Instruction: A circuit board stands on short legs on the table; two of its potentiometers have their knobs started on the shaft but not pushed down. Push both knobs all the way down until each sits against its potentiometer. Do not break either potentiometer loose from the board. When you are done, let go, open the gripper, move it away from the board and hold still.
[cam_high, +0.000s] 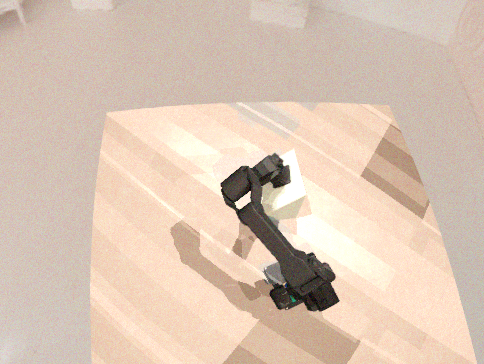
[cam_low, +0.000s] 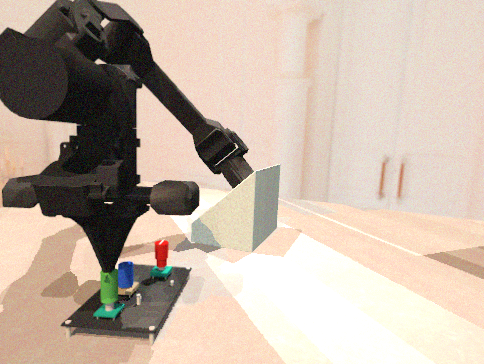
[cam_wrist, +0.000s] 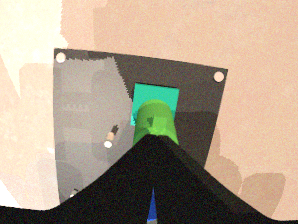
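My gripper tip is 100 mm past the red knob, 20 mm to the left of it and 10 mm above it.
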